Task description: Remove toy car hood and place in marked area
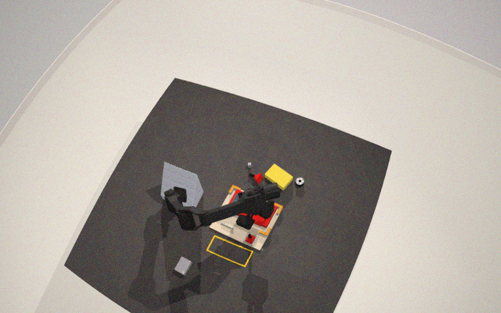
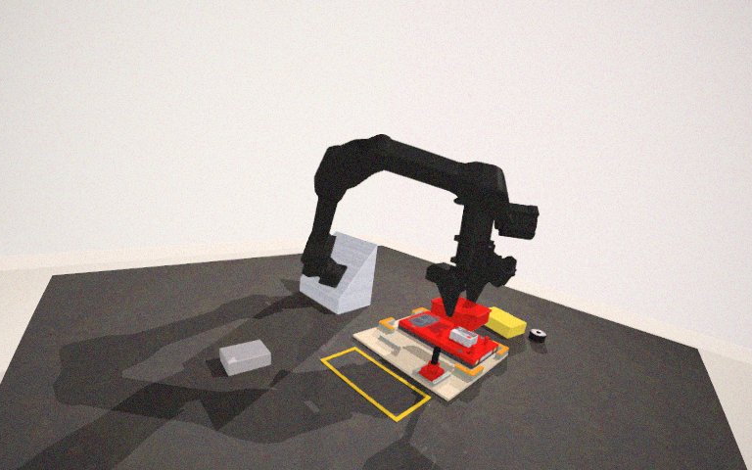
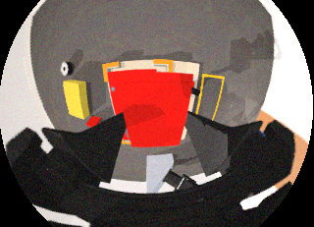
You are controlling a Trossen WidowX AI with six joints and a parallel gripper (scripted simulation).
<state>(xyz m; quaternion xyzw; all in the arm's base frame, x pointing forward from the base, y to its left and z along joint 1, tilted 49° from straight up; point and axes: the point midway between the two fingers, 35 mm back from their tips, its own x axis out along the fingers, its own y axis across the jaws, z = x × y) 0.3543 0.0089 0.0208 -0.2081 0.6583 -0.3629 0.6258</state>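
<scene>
Now: gripper tip 40 mm past the beige base plate, 20 mm to the right of it and 90 mm above it. Also, from my gripper tip: small wheel (140 mm ahead, 240 mm to the left, 100 mm below); then hood (right at my gripper tip); then yellow sponge block (40 mm ahead, 240 mm to the left, 90 mm below).
</scene>
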